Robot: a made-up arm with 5 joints. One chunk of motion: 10 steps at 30 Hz.
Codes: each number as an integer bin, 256 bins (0 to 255) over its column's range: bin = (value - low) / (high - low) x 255, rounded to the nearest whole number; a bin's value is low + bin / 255 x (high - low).
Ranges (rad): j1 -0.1..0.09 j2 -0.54..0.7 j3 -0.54..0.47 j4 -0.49..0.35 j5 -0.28..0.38
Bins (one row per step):
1: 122 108 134 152 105
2: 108 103 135 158 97
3: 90 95 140 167 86
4: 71 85 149 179 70
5: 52 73 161 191 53
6: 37 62 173 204 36
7: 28 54 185 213 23
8: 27 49 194 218 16
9: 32 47 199 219 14
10: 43 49 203 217 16
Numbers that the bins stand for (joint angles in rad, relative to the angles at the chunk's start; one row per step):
1: -0.0091 -0.0148 -0.0093 0.0107 -0.0082
2: -0.0195 -0.0391 -0.0053 0.0305 -0.0289
3: -0.0329 -0.0780 0.0145 0.0601 -0.0574
4: -0.0471 -0.1267 0.0502 0.0996 -0.0988
5: -0.0613 -0.1850 0.0977 0.1392 -0.1428
6: -0.0724 -0.2385 0.1452 0.1820 -0.1868
7: -0.0791 -0.2774 0.1927 0.2116 -0.2205
8: -0.0799 -0.3017 0.2284 0.2281 -0.2386
9: -0.0762 -0.3115 0.2482 0.2314 -0.2438
10: -0.0680 -0.3017 0.2640 0.2248 -0.2386

